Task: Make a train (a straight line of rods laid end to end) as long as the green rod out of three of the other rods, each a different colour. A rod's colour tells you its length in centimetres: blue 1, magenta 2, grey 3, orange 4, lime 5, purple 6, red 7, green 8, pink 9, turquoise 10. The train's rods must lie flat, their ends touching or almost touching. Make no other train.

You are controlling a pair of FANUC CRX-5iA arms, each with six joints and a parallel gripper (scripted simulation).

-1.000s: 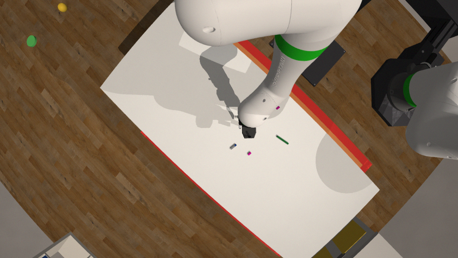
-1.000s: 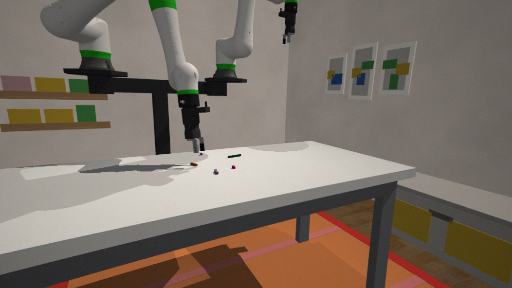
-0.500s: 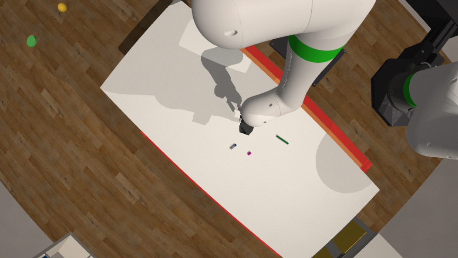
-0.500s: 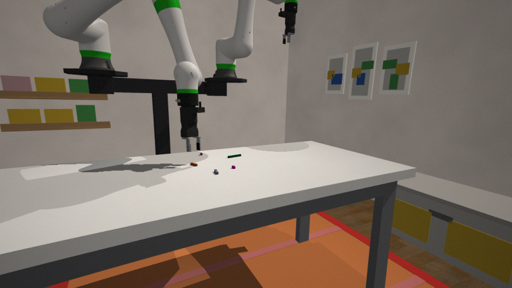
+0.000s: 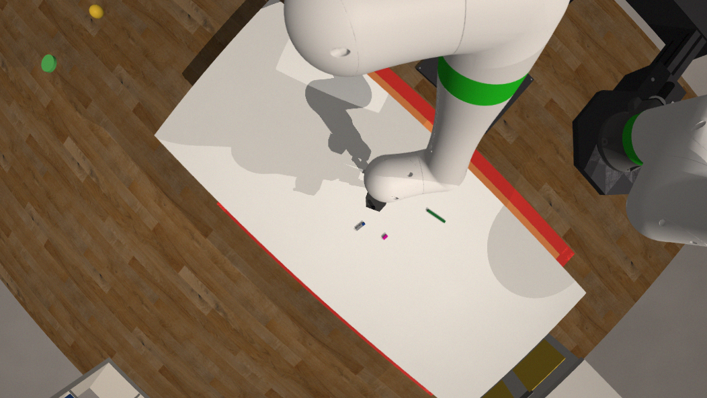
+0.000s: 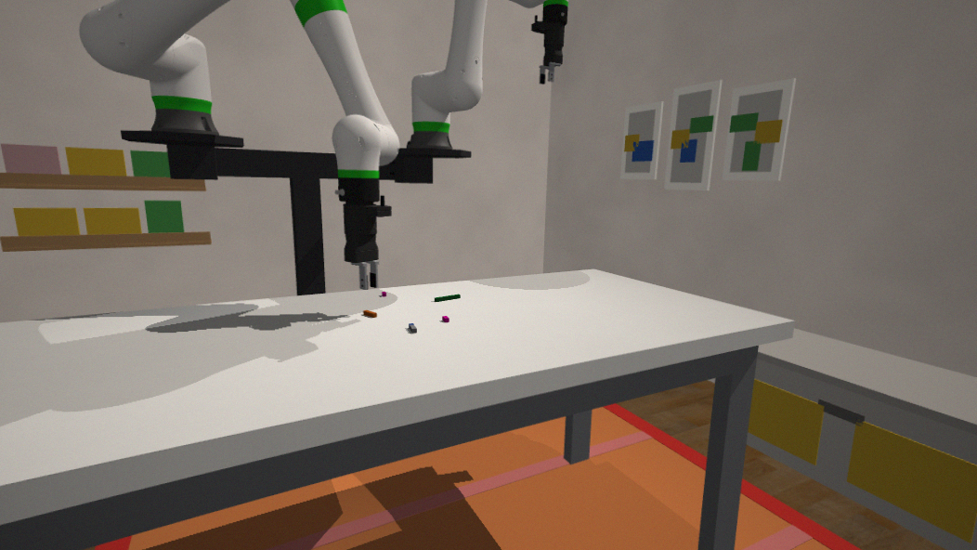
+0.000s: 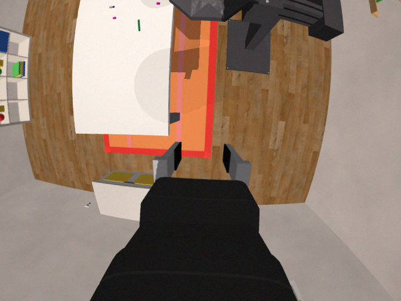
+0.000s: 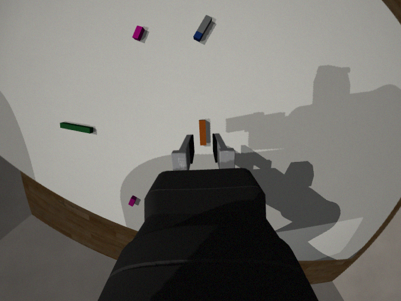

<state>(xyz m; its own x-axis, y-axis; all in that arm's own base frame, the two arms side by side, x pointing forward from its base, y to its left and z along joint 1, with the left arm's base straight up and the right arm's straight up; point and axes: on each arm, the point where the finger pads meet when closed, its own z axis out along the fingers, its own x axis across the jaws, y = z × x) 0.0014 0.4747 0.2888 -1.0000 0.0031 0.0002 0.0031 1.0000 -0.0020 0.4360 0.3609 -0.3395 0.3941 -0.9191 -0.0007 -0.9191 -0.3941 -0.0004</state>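
Right now the orange rod is 8 cm below my right hand. Round my right hand: green rod 24 cm to the left, 8 cm below, 5 cm behind; grey rod 16 cm ahead, 8 cm below, 4 cm to the left; blue rod 14 cm ahead, 8 cm below, 5 cm to the left.
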